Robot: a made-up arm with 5 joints. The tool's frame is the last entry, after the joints.
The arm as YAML. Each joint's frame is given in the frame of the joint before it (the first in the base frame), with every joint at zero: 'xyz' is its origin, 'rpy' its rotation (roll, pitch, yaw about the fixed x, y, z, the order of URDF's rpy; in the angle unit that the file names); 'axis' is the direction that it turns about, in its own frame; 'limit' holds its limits. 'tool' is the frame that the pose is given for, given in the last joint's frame.
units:
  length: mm
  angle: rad
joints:
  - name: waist
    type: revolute
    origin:
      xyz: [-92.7, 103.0, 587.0]
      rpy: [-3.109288, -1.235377, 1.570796]
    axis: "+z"
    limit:
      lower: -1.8
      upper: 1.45
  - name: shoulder
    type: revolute
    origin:
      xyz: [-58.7, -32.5, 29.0]
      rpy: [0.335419, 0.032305, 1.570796]
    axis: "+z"
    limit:
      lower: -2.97
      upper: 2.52
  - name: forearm
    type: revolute
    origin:
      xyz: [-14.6, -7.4, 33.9]
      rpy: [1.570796, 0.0, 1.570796]
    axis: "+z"
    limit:
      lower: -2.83
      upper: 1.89
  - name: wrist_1
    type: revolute
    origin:
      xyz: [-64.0, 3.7, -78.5]
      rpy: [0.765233, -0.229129, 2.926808]
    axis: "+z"
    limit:
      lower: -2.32
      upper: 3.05
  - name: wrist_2
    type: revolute
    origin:
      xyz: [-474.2, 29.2, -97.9]
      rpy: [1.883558, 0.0, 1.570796]
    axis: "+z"
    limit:
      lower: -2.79
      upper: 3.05
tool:
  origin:
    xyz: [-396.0, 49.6, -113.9]
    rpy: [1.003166, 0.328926, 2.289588]
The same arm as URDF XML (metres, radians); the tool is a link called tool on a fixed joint. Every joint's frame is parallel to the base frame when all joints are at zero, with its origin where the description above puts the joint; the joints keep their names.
<robot name="arm">
  <joint name="tool_joint" type="fixed">
    <parent link="link5"/>
    <child link="tool"/>
    <origin xyz="-0.2305 0.3258 -0.1139" rpy="1.0032 0.3289 1.4592"/>
  </joint>
  <joint name="wrist_2" type="revolute">
    <parent link="link4"/>
    <child link="link5"/>
    <origin xyz="-0.1568 -0.1828 -0.4211"/>
    <axis xyz="0 0 1"/>
    <limit lower="-2.79" upper="3.05"/>
  </joint>
  <joint name="wrist_1" type="revolute">
    <parent link="link3"/>
    <child link="link4"/>
    <origin xyz="-0.0785 0.0037 0.064"/>
    <axis xyz="0.702372 0.641874 -0.307688"/>
    <limit lower="-2.32" upper="3.05"/>
  </joint>
  <joint name="forearm" type="revolute">
    <parent link="link2"/>
    <child link="link3"/>
    <origin xyz="-0.0146 0.0339 0.0074"/>
    <axis xyz="1 0 0"/>
    <limit lower="-2.83" upper="1.89"/>
  </joint>
  <joint name="shoulder" type="revolute">
    <parent link="link1"/>
    <child link="link2"/>
    <origin xyz="-0.0334 0.0071 -0.0646"/>
    <axis xyz="0 1 0"/>
    <limit lower="-2.97" upper="2.52"/>
  </joint>
  <joint name="waist" type="revolute">
    <parent link="base_link"/>
    <child link="link1"/>
    <origin xyz="-0.0927 0.103 0.587"/>
    <axis xyz="-0.032299 0.94378 -0.328993"/>
    <limit lower="-1.8" upper="1.45"/>
  </joint>
  <link name="base_link"/>
  <link name="link1"/>
  <link name="link2"/>
  <link name="link3"/>
  <link name="link4"/>
  <link name="link5"/>
  <link name="tool"/>
</robot>

